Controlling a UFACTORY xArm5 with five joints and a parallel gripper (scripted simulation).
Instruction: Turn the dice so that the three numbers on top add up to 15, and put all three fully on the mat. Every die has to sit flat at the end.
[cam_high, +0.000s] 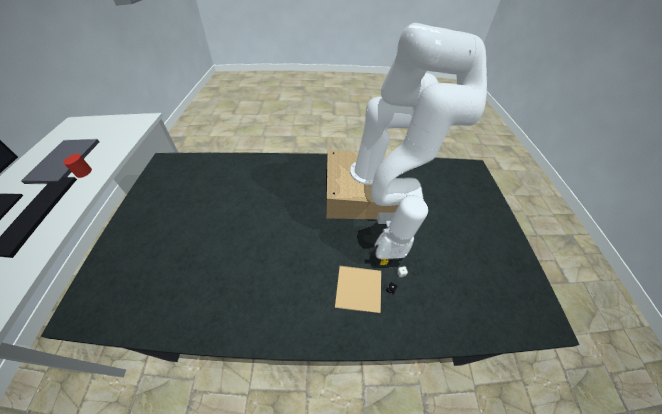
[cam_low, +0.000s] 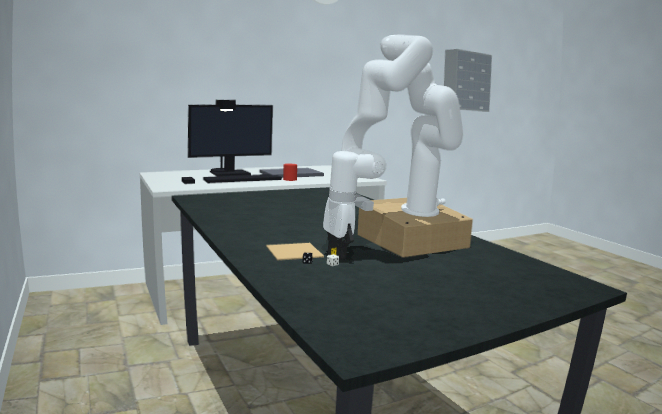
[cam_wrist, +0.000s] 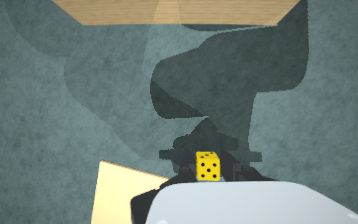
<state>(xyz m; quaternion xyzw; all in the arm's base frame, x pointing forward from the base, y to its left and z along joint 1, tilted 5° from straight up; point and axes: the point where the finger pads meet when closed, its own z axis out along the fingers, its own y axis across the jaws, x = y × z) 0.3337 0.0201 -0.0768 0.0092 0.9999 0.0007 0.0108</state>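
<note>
The yellow die is 1 cm below my hand. Also, from my hand: black die 10 cm ahead, 1 cm below; then tan mat 10 cm to the right, 9 cm ahead, 2 cm below; then white die 5 cm to the left, 5 cm ahead, 1 cm below.
</note>
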